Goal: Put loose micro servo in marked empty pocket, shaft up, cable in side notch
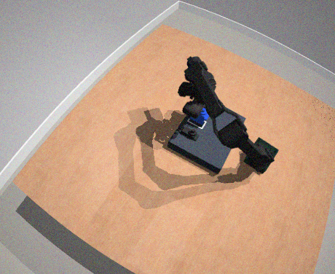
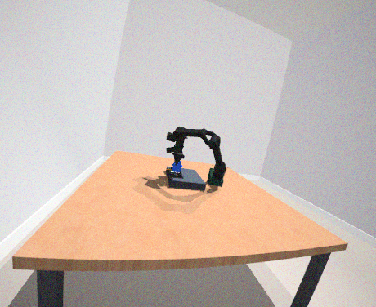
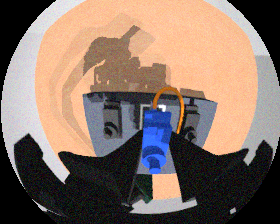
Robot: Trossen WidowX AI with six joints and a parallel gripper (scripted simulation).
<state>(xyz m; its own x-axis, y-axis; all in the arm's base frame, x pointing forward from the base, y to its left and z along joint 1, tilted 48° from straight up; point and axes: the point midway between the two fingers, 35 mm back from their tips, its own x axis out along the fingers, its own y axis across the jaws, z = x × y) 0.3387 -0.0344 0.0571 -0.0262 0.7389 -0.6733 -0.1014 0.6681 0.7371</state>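
Right now the dark grey deck is 120 mm behind my gripper tip, 10 mm to the right of it and 90 mm below it.
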